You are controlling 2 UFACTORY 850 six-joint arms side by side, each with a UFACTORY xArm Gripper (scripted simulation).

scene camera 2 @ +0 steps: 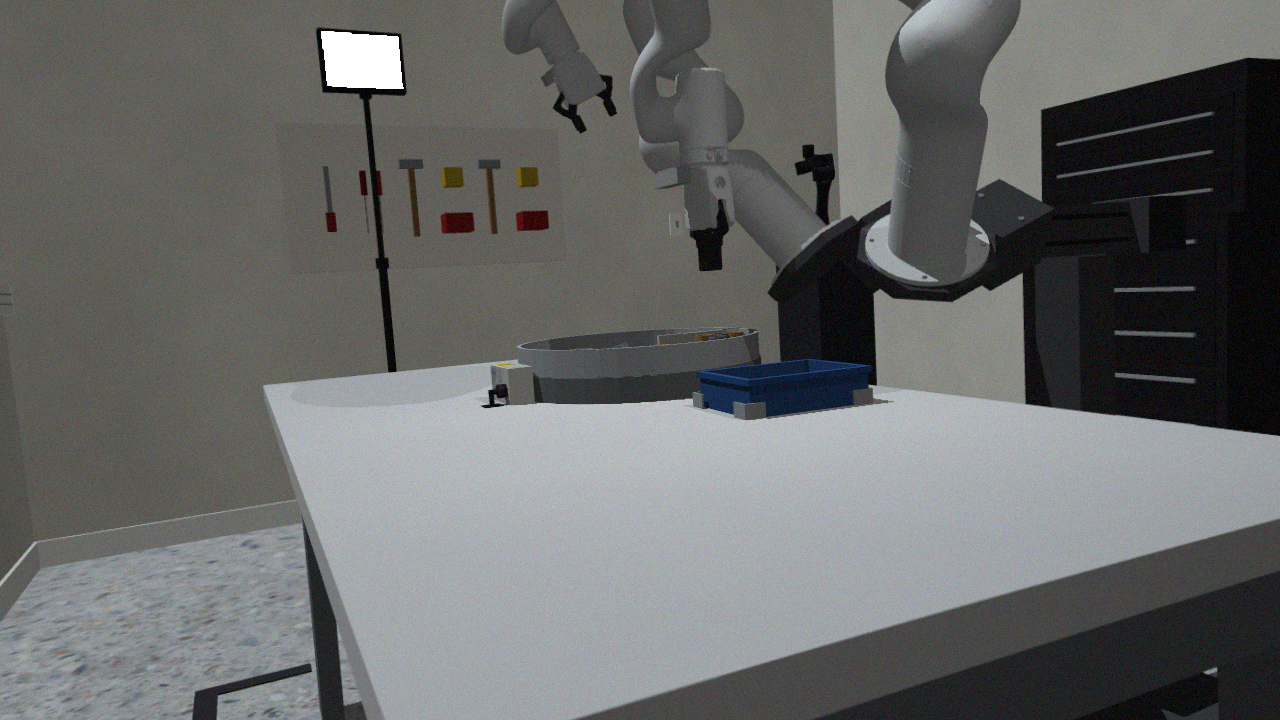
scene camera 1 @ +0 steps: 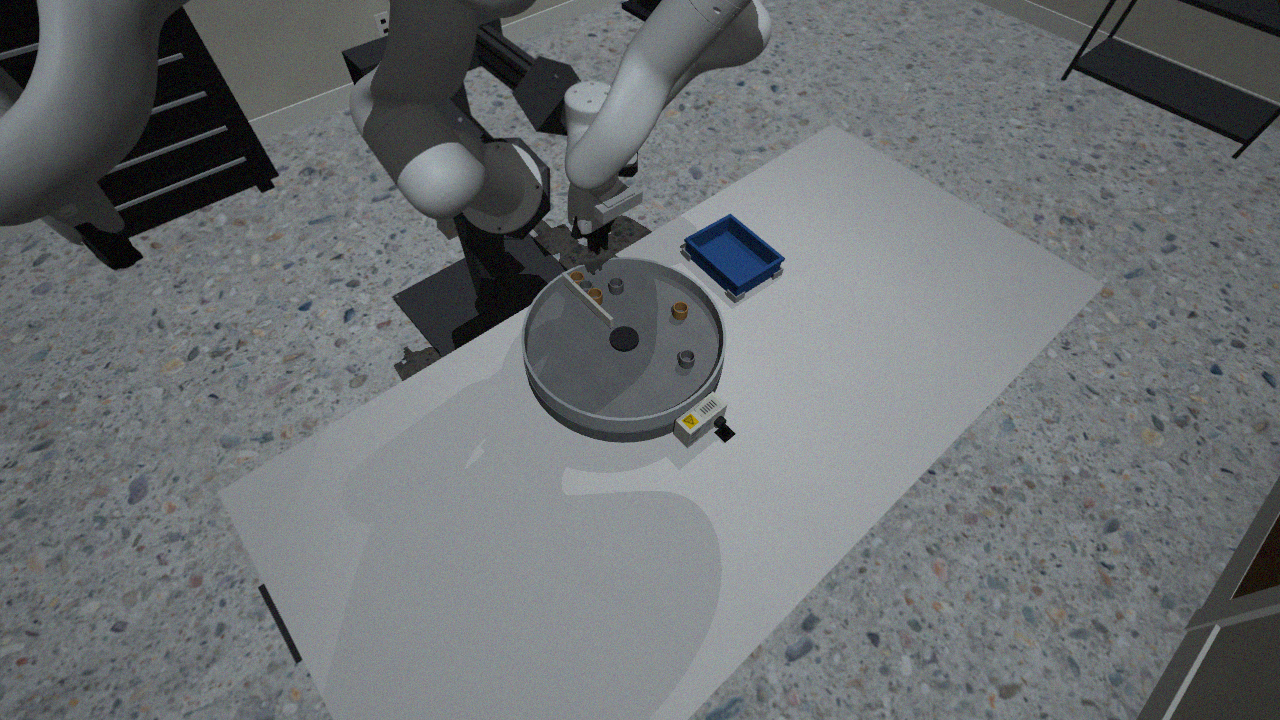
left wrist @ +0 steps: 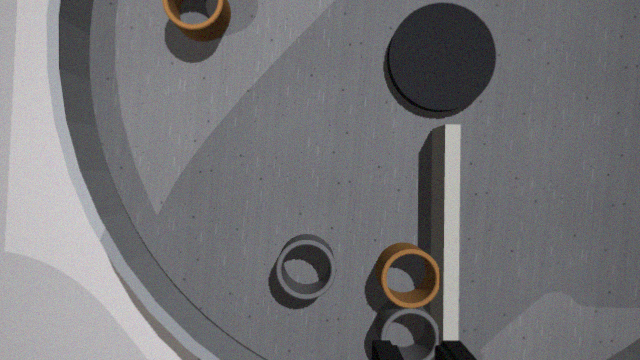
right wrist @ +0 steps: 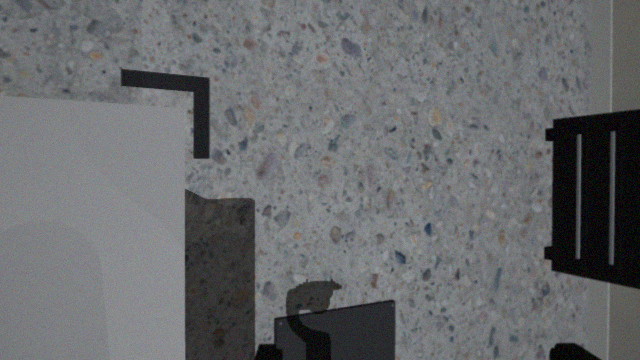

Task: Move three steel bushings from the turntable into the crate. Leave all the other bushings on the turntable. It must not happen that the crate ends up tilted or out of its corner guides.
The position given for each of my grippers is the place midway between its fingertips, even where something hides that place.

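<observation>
Scene camera 1 gives me my left gripper (scene camera 1: 598, 248) and my right gripper (scene camera 1: 105, 229), together with a blue crate (scene camera 1: 736, 258). In scene camera 2 I find the crate again (scene camera 2: 797, 392), and here my left gripper (scene camera 2: 710, 270) and my right gripper (scene camera 2: 598, 123) can be seen too. The left wrist view shows me a bronze bushing (left wrist: 426, 291), while the blue crate is out of frame in the left wrist view. In the right wrist view the crate is out of frame as well.
</observation>
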